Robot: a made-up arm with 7 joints.
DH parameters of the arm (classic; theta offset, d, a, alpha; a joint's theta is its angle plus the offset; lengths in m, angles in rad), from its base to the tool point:
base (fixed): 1.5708 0.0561 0 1.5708
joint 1: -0.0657 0 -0.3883 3.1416
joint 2: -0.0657 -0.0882 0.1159 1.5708
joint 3: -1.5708 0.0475 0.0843 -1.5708
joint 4: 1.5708 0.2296 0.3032 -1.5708
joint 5: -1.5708 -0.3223 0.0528 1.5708
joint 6: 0 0.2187 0.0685 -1.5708
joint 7: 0 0.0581 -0.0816 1.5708
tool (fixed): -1.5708 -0.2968 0 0
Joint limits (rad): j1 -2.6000..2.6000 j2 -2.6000..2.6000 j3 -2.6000..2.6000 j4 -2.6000..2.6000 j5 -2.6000..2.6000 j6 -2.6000..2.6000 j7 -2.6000..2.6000
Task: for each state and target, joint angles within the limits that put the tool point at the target. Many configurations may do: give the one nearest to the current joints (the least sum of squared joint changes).
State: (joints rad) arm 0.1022 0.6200 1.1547 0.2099 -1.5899 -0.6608 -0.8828
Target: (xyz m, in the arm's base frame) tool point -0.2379 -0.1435 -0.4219
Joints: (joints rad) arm -0.0571 0.8085 1.5520 0.3522 -1.3797 -0.6557 -0.7170
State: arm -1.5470 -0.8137 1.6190 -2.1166 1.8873 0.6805 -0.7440
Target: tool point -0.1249 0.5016 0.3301
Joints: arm -1.3419 -0.5565 1.7998 -1.9757 1.9628 0.9213 -0.7081
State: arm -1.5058 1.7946 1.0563 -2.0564 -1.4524 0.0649 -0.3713
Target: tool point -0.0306 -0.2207 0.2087
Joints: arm -1.6709 1.6584 0.9327 -1.9732 -1.9707 0.1270 -0.8028
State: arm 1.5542 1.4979 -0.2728 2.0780 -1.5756 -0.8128 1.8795
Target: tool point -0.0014 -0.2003 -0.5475
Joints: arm 1.4605 1.4018 -0.0558 1.5938 -1.4335 -0.8990 2.5546
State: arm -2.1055 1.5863 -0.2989 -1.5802 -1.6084 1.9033 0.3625
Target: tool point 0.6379 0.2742 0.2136
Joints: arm -1.7805 1.2627 -0.9473 -1.0319 -1.6001 1.8217 0.1405
